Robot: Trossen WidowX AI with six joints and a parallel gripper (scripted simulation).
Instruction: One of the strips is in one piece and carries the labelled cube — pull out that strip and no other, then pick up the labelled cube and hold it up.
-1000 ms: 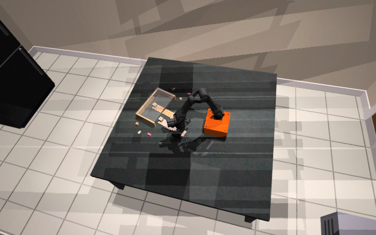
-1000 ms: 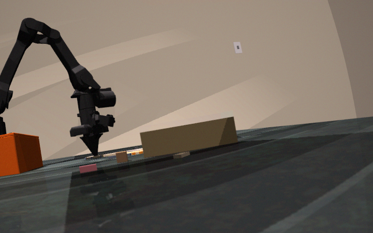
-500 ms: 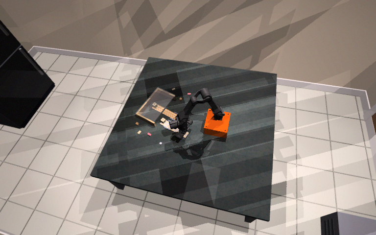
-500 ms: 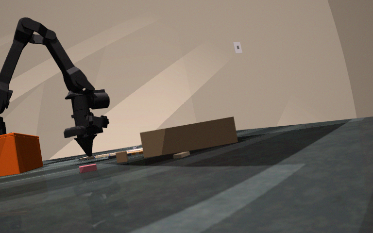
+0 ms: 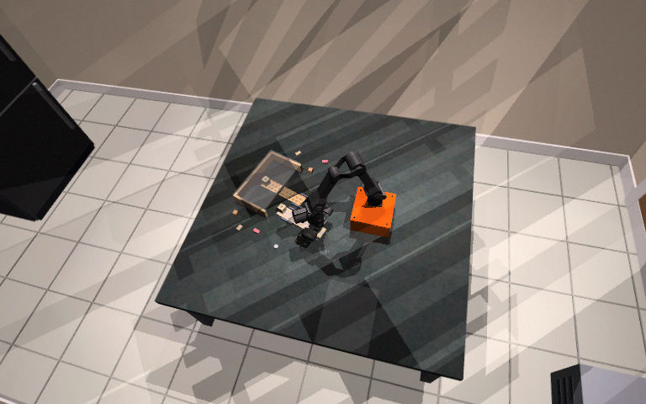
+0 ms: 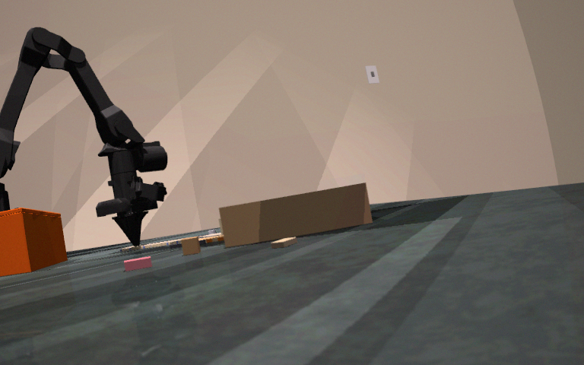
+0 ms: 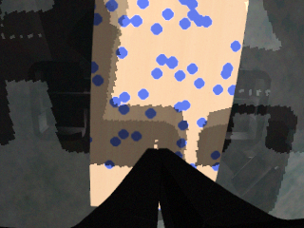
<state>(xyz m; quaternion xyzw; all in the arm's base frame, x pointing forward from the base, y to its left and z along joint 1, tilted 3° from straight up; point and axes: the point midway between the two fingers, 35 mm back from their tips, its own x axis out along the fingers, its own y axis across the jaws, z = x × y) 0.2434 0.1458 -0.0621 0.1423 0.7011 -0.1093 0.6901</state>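
The orange-dotted strip lies 170 mm to the right of my gripper tip and 160 mm ahead of it.
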